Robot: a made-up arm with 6 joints. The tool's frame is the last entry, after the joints. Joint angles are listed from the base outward.
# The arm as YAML. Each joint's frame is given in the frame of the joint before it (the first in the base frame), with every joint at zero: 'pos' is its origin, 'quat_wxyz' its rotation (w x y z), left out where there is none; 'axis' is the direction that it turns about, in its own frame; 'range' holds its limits. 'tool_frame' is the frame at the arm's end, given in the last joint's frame.
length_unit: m
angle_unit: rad
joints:
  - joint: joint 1
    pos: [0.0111, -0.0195, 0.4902]
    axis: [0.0, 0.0, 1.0]
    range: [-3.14, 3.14]
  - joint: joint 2
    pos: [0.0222, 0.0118, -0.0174]
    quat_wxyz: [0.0, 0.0, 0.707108, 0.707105]
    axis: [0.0, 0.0, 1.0]
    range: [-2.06, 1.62]
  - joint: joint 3
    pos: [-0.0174, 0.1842, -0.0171]
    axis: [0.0, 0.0, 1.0]
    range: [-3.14, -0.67]
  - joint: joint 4
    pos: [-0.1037, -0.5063, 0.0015]
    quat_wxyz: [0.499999, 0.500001, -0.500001, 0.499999]
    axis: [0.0, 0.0, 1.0]
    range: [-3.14, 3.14]
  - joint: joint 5
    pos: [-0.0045, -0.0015, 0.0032]
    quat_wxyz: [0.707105, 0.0, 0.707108, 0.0]
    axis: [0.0, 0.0, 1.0]
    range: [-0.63, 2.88]
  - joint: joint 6
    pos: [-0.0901, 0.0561, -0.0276]
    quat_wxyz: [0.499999, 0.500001, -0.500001, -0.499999]
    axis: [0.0, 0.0, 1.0]
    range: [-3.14, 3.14]
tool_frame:
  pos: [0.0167, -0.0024, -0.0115]
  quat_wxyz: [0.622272, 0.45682, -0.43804, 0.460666]
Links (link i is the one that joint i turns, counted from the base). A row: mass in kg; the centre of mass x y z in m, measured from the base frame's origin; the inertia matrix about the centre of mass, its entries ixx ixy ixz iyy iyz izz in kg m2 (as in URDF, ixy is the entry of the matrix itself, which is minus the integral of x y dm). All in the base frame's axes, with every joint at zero. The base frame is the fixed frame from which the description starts. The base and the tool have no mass.
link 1: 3.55; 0.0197 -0.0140 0.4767; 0.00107 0 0 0.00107 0 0.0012
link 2: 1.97; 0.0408 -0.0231 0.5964; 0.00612 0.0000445 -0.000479 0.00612 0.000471 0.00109
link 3: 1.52; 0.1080 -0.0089 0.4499; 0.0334 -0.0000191 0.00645 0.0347 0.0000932 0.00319
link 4: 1.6; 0.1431 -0.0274 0.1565; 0.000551 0 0 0.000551 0 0.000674
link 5: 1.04; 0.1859 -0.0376 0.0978; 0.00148 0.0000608 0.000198 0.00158 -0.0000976 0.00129
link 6: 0.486; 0.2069 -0.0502 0.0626; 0.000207 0 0 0.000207 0 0.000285
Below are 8 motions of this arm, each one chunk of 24 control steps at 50 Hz.
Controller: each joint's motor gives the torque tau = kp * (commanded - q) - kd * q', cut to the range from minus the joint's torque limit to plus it. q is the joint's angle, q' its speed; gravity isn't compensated. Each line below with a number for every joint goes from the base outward.
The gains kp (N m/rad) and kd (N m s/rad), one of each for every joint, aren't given. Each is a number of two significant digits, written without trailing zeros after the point. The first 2 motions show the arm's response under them.
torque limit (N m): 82 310 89 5.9 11 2.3
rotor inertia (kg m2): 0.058 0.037 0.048 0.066 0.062 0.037
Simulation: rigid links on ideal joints. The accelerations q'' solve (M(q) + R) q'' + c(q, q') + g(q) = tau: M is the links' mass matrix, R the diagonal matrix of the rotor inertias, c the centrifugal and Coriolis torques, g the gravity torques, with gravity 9.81 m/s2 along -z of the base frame. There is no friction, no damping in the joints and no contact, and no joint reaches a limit. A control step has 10 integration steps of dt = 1/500 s. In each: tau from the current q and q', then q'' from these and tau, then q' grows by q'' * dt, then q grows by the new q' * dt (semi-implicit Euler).
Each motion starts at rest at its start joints. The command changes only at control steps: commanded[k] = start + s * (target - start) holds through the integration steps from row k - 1 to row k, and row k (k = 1, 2, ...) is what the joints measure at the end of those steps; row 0 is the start. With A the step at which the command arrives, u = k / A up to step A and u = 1 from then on. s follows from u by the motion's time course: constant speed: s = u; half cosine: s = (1 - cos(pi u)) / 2; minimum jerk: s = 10 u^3 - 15 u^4 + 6 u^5; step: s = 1 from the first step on.
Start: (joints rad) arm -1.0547 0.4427 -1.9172 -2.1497 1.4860 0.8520
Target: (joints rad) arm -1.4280 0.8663 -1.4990 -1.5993 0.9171 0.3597
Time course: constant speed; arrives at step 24
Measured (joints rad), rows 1 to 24:
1: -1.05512 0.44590 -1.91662 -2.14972 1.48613 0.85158
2: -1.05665 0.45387 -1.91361 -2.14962 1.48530 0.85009
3: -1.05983 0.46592 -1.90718 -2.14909 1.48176 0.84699
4: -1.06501 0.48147 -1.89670 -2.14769 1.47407 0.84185
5: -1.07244 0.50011 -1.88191 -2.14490 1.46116 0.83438
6: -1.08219 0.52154 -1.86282 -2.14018 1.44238 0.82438
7: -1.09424 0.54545 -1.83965 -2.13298 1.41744 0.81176
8: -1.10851 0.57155 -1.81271 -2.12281 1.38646 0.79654
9: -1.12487 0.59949 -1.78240 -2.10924 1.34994 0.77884
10: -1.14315 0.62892 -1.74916 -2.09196 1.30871 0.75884
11: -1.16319 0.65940 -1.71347 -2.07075 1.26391 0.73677
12: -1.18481 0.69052 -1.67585 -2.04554 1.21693 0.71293
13: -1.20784 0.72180 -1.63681 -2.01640 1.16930 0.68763
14: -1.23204 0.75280 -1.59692 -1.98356 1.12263 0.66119
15: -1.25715 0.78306 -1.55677 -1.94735 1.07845 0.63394
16: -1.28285 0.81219 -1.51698 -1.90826 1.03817 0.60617
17: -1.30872 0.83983 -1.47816 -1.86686 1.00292 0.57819
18: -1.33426 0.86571 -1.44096 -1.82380 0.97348 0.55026
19: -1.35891 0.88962 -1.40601 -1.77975 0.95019 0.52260
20: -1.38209 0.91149 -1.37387 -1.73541 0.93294 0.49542
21: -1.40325 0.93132 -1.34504 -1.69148 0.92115 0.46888
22: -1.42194 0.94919 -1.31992 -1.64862 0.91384 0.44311
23: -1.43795 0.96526 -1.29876 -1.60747 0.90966 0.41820
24: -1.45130 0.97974 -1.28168 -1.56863 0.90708 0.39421
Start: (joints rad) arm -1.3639 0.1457 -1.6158 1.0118 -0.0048 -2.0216
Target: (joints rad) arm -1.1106 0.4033 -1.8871 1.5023 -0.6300 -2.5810
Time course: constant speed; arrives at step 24
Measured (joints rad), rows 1 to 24:
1: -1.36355 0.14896 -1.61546 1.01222 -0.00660 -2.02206
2: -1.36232 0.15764 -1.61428 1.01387 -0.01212 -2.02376
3: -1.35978 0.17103 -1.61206 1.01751 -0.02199 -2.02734
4: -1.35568 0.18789 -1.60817 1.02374 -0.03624 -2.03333
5: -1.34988 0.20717 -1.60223 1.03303 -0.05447 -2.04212
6: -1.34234 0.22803 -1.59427 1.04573 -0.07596 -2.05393
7: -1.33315 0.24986 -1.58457 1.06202 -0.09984 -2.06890
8: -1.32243 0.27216 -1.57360 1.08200 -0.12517 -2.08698
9: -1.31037 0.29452 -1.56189 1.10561 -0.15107 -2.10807
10: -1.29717 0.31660 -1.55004 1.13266 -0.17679 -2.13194
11: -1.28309 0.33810 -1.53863 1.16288 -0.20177 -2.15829
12: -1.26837 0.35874 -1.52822 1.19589 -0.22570 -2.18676
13: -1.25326 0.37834 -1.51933 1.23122 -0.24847 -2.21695
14: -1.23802 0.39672 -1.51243 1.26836 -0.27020 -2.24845
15: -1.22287 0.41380 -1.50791 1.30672 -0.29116 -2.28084
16: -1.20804 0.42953 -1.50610 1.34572 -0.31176 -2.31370
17: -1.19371 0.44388 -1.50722 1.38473 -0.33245 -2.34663
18: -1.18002 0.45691 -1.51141 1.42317 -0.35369 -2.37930
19: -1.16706 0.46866 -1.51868 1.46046 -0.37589 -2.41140
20: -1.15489 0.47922 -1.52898 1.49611 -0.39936 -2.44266
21: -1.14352 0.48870 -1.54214 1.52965 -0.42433 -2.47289
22: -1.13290 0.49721 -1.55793 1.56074 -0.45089 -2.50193
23: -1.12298 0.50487 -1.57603 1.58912 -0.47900 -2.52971
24: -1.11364 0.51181 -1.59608 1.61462 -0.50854 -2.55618
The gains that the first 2 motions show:
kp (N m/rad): 190 270 100 7.5 12 3.4
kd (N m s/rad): 7.2 11 5.3 0.56 0.56 0.19
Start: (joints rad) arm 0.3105 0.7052 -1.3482 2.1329 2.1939 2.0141
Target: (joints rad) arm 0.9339 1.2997 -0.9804 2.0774 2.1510 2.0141
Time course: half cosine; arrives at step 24
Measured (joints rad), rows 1 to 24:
1: 0.31055 0.71004 -1.34962 2.13345 2.19332 2.01407
2: 0.31091 0.71968 -1.34954 2.13519 2.19072 2.01396
3: 0.31212 0.73201 -1.34603 2.13812 2.18577 2.01377
4: 0.31500 0.74696 -1.33931 2.14215 2.17875 2.01349
5: 0.32050 0.76501 -1.33011 2.14725 2.17006 2.01311
6: 0.32965 0.78652 -1.31908 2.15344 2.16005 2.01263
7: 0.34353 0.81164 -1.30661 2.16076 2.14895 2.01204
8: 0.36316 0.84028 -1.29294 2.16920 2.13695 2.01134
9: 0.38944 0.87216 -1.27818 2.17868 2.12413 2.01053
10: 0.42306 0.90687 -1.26242 2.18894 2.11060 2.00965
11: 0.46441 0.94387 -1.24572 2.19955 2.09650 2.00873
12: 0.51339 0.98250 -1.22818 2.20986 2.08206 2.00782
13: 0.56929 1.02204 -1.20982 2.21900 2.06764 2.00699
14: 0.63059 1.06175 -1.19064 2.22587 2.05375 2.00631
15: 0.69485 1.10094 -1.17052 2.22932 2.04099 2.00589
16: 0.75873 1.13908 -1.14923 2.22823 2.02998 2.00578
17: 0.81824 1.17577 -1.12647 2.22182 2.02122 2.00606
18: 0.86921 1.21082 -1.10197 2.20983 2.01486 2.00673
19: 0.90819 1.24408 -1.07557 2.19270 2.01068 2.00778
20: 0.93335 1.27530 -1.04737 2.17160 2.00802 2.00912
21: 0.94544 1.30396 -1.01776 2.14815 2.00608 2.01066
22: 0.94786 1.32932 -0.98741 2.12400 2.00416 2.01227
23: 0.94547 1.35050 -0.95717 2.10036 2.00197 2.01385
24: 0.94234 1.36672 -0.92802 2.07768 1.99963 2.01536

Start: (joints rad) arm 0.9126 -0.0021 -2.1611 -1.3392 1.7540 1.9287
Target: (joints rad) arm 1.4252 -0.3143 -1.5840 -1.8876 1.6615 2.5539
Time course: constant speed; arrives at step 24
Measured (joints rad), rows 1 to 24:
1: 0.91376 -0.00666 -2.15248 -1.33950 1.75562 1.92924
2: 0.91782 -0.01466 -2.13478 -1.34022 1.76059 1.93115
3: 0.92588 -0.02370 -2.11139 -1.34169 1.76853 1.93513
4: 0.93834 -0.03271 -2.08400 -1.34419 1.77843 1.94171
5: 0.95502 -0.04116 -2.05353 -1.34789 1.78902 1.95131
6: 0.97532 -0.04887 -2.02055 -1.35287 1.79891 1.96417
7: 0.99843 -0.05579 -1.98546 -1.35913 1.80684 1.98040
8: 1.02349 -0.06199 -1.94858 -1.36659 1.81177 2.00000
9: 1.04969 -0.06761 -1.91024 -1.37514 1.81301 2.02281
10: 1.07634 -0.07282 -1.87074 -1.38465 1.81017 2.04862
11: 1.10292 -0.07782 -1.83042 -1.39497 1.80327 2.07710
12: 1.12908 -0.08282 -1.78962 -1.40599 1.79260 2.10790
13: 1.15458 -0.08802 -1.74868 -1.41758 1.77871 2.14058
14: 1.17933 -0.09362 -1.70796 -1.42966 1.76236 2.17470
15: 1.20330 -0.09978 -1.66778 -1.44219 1.74439 2.20983
16: 1.22656 -0.10666 -1.62846 -1.45515 1.72568 2.24552
17: 1.24918 -0.11435 -1.59028 -1.46856 1.70709 2.28136
18: 1.27129 -0.12294 -1.55351 -1.48250 1.68938 2.31699
19: 1.29299 -0.13249 -1.51837 -1.49706 1.67317 2.35207
20: 1.31440 -0.14301 -1.48501 -1.51235 1.65894 2.38633
21: 1.33562 -0.15450 -1.45358 -1.52852 1.64697 2.41956
22: 1.35674 -0.16691 -1.42415 -1.54572 1.63739 2.45161
23: 1.37783 -0.18021 -1.39673 -1.56409 1.63015 2.48240
24: 1.39893 -0.19433 -1.37131 -1.58377 1.62507 2.51187

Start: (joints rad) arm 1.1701 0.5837 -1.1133 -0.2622 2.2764 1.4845
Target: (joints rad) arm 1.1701 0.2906 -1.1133 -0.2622 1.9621 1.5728
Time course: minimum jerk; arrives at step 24
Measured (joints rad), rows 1 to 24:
1: 1.17017 0.58859 -1.11478 -0.26249 2.27501 1.48452
2: 1.17039 0.59695 -1.11426 -0.26329 2.27002 1.48462
3: 1.17072 0.60491 -1.10885 -0.26430 2.26098 1.48481
4: 1.17108 0.61110 -1.09826 -0.26510 2.24822 1.48514
5: 1.17137 0.61506 -1.08318 -0.26523 2.23226 1.48568
6: 1.17153 0.61652 -1.06462 -0.26430 2.21364 1.48650
7: 1.17149 0.61523 -1.04358 -0.26201 2.19287 1.48769
8: 1.17122 0.61094 -1.02110 -0.25818 2.17041 1.48933
9: 1.17072 0.60350 -0.99822 -0.25272 2.14672 1.49152
10: 1.17003 0.59287 -0.97596 -0.24572 2.12224 1.49433
11: 1.16922 0.57920 -0.95530 -0.23736 2.09738 1.49784
12: 1.16839 0.56277 -0.93718 -0.22795 2.07253 1.50208
13: 1.16763 0.54405 -0.92237 -0.21789 2.04803 1.50708
14: 1.16703 0.52359 -0.91150 -0.20765 2.02415 1.51281
15: 1.16667 0.50202 -0.90499 -0.19770 2.00114 1.51922
16: 1.16658 0.48000 -0.90303 -0.18855 1.97918 1.52623
17: 1.16677 0.45817 -0.90556 -0.18063 1.95844 1.53373
18: 1.16721 0.43714 -0.91233 -0.17433 1.93911 1.54155
19: 1.16785 0.41743 -0.92285 -0.16994 1.92141 1.54953
20: 1.16864 0.39948 -0.93649 -0.16766 1.90558 1.55748
21: 1.16951 0.38363 -0.95249 -0.16759 1.89190 1.56518
22: 1.17041 0.37005 -0.96997 -0.16971 1.88067 1.57244
23: 1.17129 0.35880 -0.98801 -0.17390 1.87212 1.57907
24: 1.17208 0.34975 -1.00562 -0.17997 1.86636 1.58490

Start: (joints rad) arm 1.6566 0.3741 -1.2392 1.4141 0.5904 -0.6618
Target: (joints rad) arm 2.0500 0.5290 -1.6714 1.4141 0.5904 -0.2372
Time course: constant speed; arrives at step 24
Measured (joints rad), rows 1 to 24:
1: 1.65715 0.37956 -1.24114 1.41393 0.58986 -0.66144
2: 1.65911 0.39116 -1.24329 1.41335 0.58812 -0.66013
3: 1.66317 0.40599 -1.24366 1.41221 0.58495 -0.65739
4: 1.66981 0.42244 -1.24168 1.41042 0.58049 -0.65284
5: 1.67936 0.43965 -1.23760 1.40799 0.57512 -0.64623
6: 1.69192 0.45711 -1.23203 1.40501 0.56945 -0.63739
7: 1.70746 0.47444 -1.22573 1.40165 0.56416 -0.62625
8: 1.72574 0.49134 -1.21950 1.39812 0.55996 -0.61285
9: 1.74638 0.50752 -1.21406 1.39466 0.55748 -0.59728
10: 1.76886 0.52275 -1.21011 1.39148 0.55722 -0.57970
11: 1.79258 0.53683 -1.20821 1.38879 0.55945 -0.56034
12: 1.81688 0.54965 -1.20887 1.38671 0.56422 -0.53944
13: 1.84115 0.56114 -1.21245 1.38533 0.57131 -0.51729
14: 1.86480 0.57129 -1.21919 1.38465 0.58030 -0.49417
15: 1.88739 0.58015 -1.22922 1.38463 0.59057 -0.47036
16: 1.90861 0.58781 -1.24252 1.38518 0.60139 -0.44616
17: 1.92831 0.59437 -1.25896 1.38616 0.61198 -0.42180
18: 1.94645 0.59994 -1.27833 1.38744 0.62160 -0.39754
19: 1.96314 0.60467 -1.30029 1.38890 0.62958 -0.37356
20: 1.97856 0.60868 -1.32448 1.39040 0.63541 -0.35004
21: 1.99293 0.61209 -1.35045 1.39186 0.63878 -0.32712
22: 2.00650 0.61503 -1.37778 1.39320 0.63954 -0.30490
23: 2.01955 0.61763 -1.40600 1.39436 0.63777 -0.28345
24: 2.03229 0.62002 -1.43470 1.39533 0.63370 -0.26281

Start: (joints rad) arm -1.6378 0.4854 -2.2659 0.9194 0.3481 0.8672
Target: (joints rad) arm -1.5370 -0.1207 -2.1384 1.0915 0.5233 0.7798
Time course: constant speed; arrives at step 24
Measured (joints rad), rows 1 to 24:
1: -1.63770 0.48235 -2.25860 0.91949 0.34806 0.86712
2: -1.63734 0.47600 -2.24167 0.92005 0.34857 0.86682
3: -1.63660 0.46751 -2.21781 0.92150 0.35053 0.86623
4: -1.63538 0.45786 -2.18946 0.92417 0.35465 0.86526
5: -1.63360 0.44755 -2.15837 0.92826 0.36141 0.86387
6: -1.63122 0.43670 -2.12582 0.93388 0.37102 0.86203
7: -1.62820 0.42524 -2.09276 0.94100 0.38350 0.85972
8: -1.62455 0.41302 -2.05996 0.94954 0.39862 0.85695
9: -1.62026 0.39984 -2.02808 0.95929 0.41598 0.85373
10: -1.61538 0.38551 -1.99769 0.97001 0.43506 0.85009
11: -1.60996 0.36987 -1.96928 0.98138 0.45523 0.84609
12: -1.60404 0.35277 -1.94330 0.99308 0.47583 0.84177
13: -1.59772 0.33412 -1.92011 1.00478 0.49620 0.83718
14: -1.59107 0.31387 -1.90002 1.01618 0.51572 0.83239
15: -1.58420 0.29201 -1.88324 1.02702 0.53387 0.82746
16: -1.57721 0.26855 -1.86993 1.03709 0.55023 0.82244
17: -1.57021 0.24356 -1.86013 1.04627 0.56449 0.81739
18: -1.56331 0.21709 -1.85381 1.05449 0.57647 0.81236
19: -1.55663 0.18925 -1.85084 1.06175 0.58613 0.80739
20: -1.55027 0.16015 -1.85103 1.06813 0.59351 0.80251
21: -1.54432 0.12991 -1.85411 1.07373 0.59877 0.79776
22: -1.53886 0.09864 -1.85977 1.07870 0.60213 0.79316
23: -1.53393 0.06650 -1.86763 1.08319 0.60386 0.78872
24: -1.52959 0.03360 -1.87733 1.08736 0.60425 0.78445

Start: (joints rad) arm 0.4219 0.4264 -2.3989 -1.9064 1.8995 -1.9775
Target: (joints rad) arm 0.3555 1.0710 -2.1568 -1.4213 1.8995 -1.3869
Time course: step
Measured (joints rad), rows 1 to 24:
1: 0.41895 0.51597 -2.50098 -1.90486 1.91074 -1.96606
2: 0.41186 0.62564 -2.59880 -1.90550 1.92765 -1.93592
3: 0.40232 0.71110 -2.63544 -1.90650 1.94523 -1.88993
4: 0.39179 0.77986 -2.62453 -1.90457 1.96027 -1.83126
5: 0.38140 0.84071 -2.58184 -1.89741 1.96850 -1.76325
6: 0.37184 0.89882 -2.51835 -1.88355 1.96598 -1.68924
7: 0.36344 0.95665 -2.44151 -1.86218 1.95004 -1.61242
8: 0.35633 1.01499 -2.35652 -1.83293 1.91962 -1.53574
9: 0.35048 1.07345 -2.26708 -1.79575 1.87534 -1.46183
10: 0.34583 1.13094 -2.17587 -1.75075 1.81946 -1.39289
11: 0.34232 1.18595 -2.08493 -1.69814 1.75561 -1.33073
12: 0.33991 1.23683 -1.99591 -1.63828 1.68848 -1.27669
13: 0.33859 1.28201 -1.91033 -1.57169 1.62338 -1.23170
14: 0.33838 1.32013 -1.82973 -1.49916 1.56570 -1.19627
15: 0.33923 1.35025 -1.75584 -1.42183 1.52036 -1.17052
16: 0.34100 1.37190 -1.69057 -1.34123 1.49128 -1.15426
17: 0.34331 1.38512 -1.63598 -1.25920 1.48096 -1.14704
18: 0.34560 1.39047 -1.59410 -1.17788 1.49023 -1.14815
19: 0.34728 1.38889 -1.56664 -1.09965 1.51813 -1.15673
20: 0.34794 1.38156 -1.55471 -1.02709 1.56198 -1.17176
21: 0.34756 1.36971 -1.55862 -0.96284 1.61759 -1.19215
22: 0.34644 1.35441 -1.57773 -0.90948 1.67965 -1.21674
23: 0.34512 1.33650 -1.61050 -0.86931 1.74240 -1.24437
24: 0.34408 1.31654 -1.65461 -0.84411 1.80036 -1.27386

